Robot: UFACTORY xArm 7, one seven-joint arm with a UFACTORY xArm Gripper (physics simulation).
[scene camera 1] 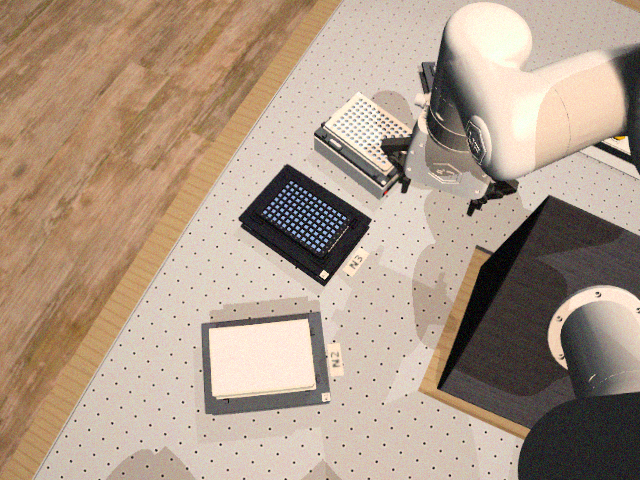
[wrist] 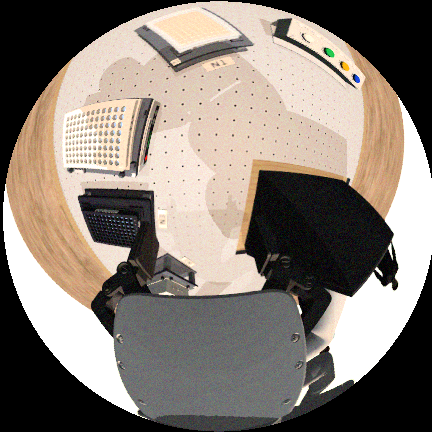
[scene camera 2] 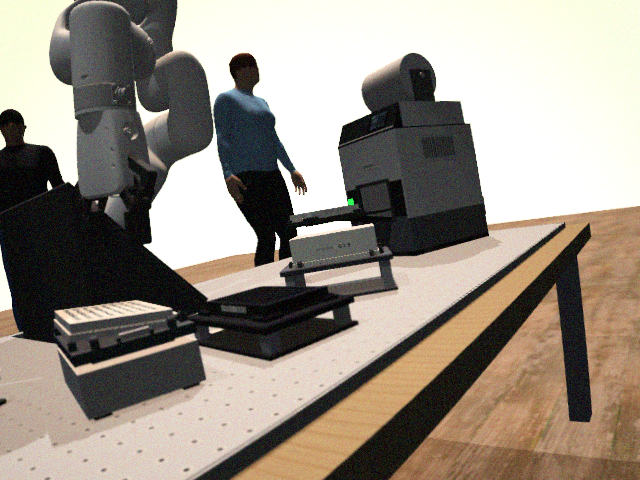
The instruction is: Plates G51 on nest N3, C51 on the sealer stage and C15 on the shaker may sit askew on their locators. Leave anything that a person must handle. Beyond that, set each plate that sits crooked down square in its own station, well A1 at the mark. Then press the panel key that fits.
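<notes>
Black plate G51 (scene camera 1: 305,217) (scene camera 2: 268,299) (wrist: 114,227), with blue wells, sits on nest N3 (scene camera 1: 310,266); its seating is hard to judge. White plate C15 (scene camera 1: 364,129) (scene camera 2: 113,315) (wrist: 95,137) is on the grey shaker (scene camera 1: 346,167) (scene camera 2: 139,372); in scene camera 2 it rides high above the shaker body, but I cannot tell whether it is level. The sealer stage (scene camera 2: 323,214) extends from the sealer, its plate too dark to read. My gripper (scene camera 1: 438,197) (wrist: 201,230) is open and empty, above the bench between the shaker and the dark pedestal. One finger overlaps N3 in the wrist view.
A white plate (scene camera 1: 261,356) (scene camera 2: 333,245) sits on nest N2. Another plate (wrist: 195,30) sits on nest N1. The key panel (wrist: 320,52) has white, green, orange and blue keys. The dark pedestal (scene camera 1: 522,289) (wrist: 310,225) and sealer (scene camera 2: 434,165) stand tall. Two people stand beyond.
</notes>
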